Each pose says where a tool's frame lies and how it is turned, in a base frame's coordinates. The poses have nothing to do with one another.
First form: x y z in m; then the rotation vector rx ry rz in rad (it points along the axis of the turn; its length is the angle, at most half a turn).
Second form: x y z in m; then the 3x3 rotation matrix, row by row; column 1 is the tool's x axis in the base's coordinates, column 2 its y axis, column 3 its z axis. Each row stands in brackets. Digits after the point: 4 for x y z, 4 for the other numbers.
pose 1, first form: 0.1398 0.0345 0.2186 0.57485 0.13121 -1.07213
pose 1, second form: [0.1398 0.0345 0.2186], [[0.4859 0.8572 -0.1707], [-0.7907 0.3479 -0.5038], [-0.3724 0.3798 0.8468]]
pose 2, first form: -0.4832 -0.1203 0.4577 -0.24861 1.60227 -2.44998
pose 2, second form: [-0.4832 -0.1203 0.4577], [[-0.9652 0.0773 0.2500], [-0.2600 -0.3906 -0.8831], [0.0294 -0.9173 0.3971]]
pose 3, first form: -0.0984 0.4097 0.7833 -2.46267 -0.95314 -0.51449
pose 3, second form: [-0.0984 0.4097 0.7833], [[0.6920 0.6995 0.1781], [0.5327 -0.6614 0.5279], [0.4871 -0.2705 -0.8304]]
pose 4, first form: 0.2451 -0.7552 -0.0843 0.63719 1.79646 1.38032
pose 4, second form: [0.2451 -0.7552 -0.0843], [[-0.5801 -0.0635 0.8120], [0.7683 0.2884 0.5714], [-0.2705 0.9554 -0.1186]]
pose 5, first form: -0.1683 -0.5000 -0.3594 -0.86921 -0.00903 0.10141
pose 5, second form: [-0.1683 -0.5000 -0.3594], [[0.9951 -0.0853 -0.0493], [0.0926 0.6409 0.7620], [-0.0334 -0.7629 0.6457]]
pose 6, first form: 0.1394 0.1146 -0.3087 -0.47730 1.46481 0.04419
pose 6, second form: [0.1394 0.1146 -0.3087], [[0.1226 -0.3143 0.9414], [-0.2570 0.9061 0.3360], [-0.9586 -0.2831 0.0303]]
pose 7, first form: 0.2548 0.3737 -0.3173 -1.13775 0.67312 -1.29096
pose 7, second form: [0.2548 0.3737 -0.3173], [[0.2094 0.3864 0.8982], [-0.9577 -0.1044 0.2682], [0.1974 -0.9164 0.3482]]
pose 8, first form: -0.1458 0.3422 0.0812 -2.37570 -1.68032 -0.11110
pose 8, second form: [-0.1458 0.3422 0.0812], [[0.3399 0.9378 -0.0699], [0.9205 -0.3166 0.2291], [0.1928 -0.1422 -0.9709]]
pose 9, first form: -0.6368 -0.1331 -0.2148 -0.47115 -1.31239 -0.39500
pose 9, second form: [-0.6368 -0.1331 -0.2148], [[0.2141 0.5292 -0.8210], [-0.0118 0.8418 0.5396], [0.9767 -0.1058 0.1865]]
